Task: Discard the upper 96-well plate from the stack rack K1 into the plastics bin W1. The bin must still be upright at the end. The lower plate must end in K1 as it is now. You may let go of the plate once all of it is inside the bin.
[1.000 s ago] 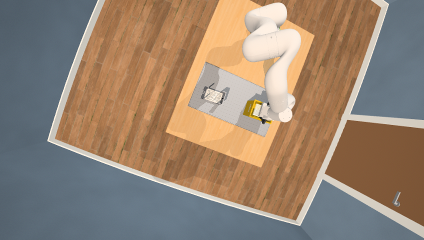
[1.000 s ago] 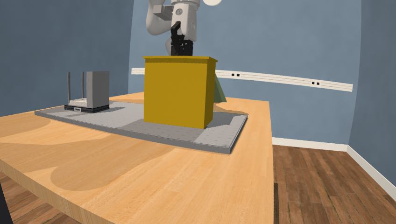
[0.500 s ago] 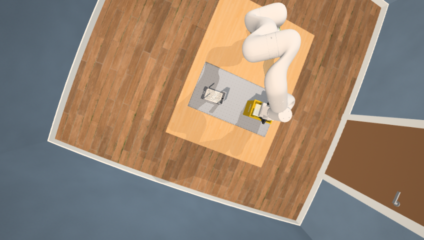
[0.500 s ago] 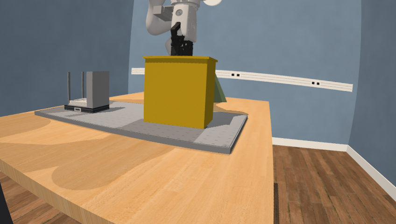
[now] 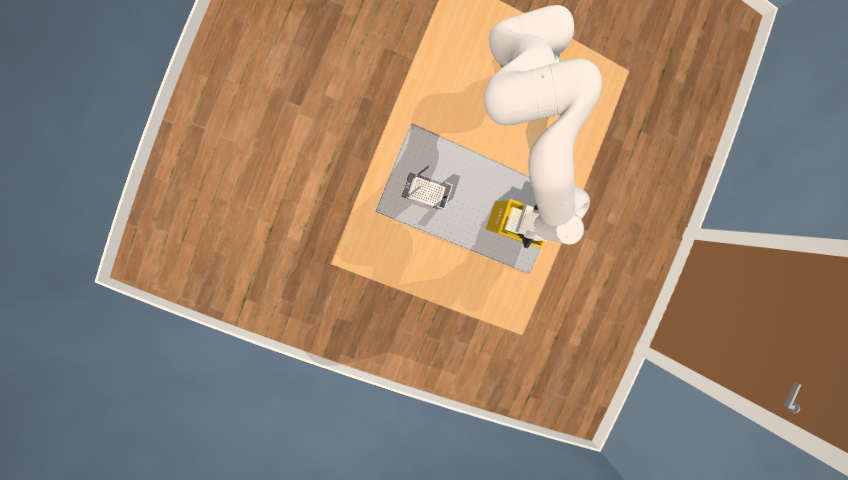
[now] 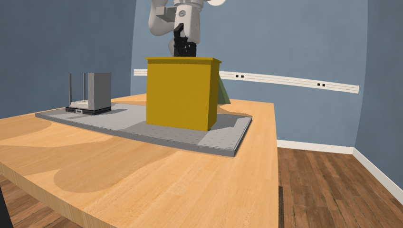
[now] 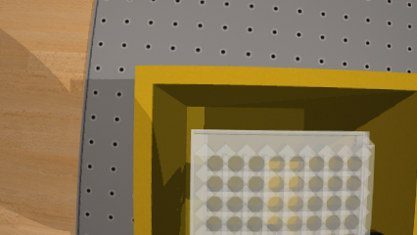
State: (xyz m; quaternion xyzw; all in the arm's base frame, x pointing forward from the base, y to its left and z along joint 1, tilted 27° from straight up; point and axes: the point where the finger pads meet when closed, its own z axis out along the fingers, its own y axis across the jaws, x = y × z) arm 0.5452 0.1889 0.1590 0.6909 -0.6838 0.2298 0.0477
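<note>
My hand is 1 cm above the clear 96-well plate. The rest, counted from my hand: yellow plastics bin W1: 9 cm below; then grey wall: 30 cm to the right, 10 cm below, 1 cm behind.
</note>
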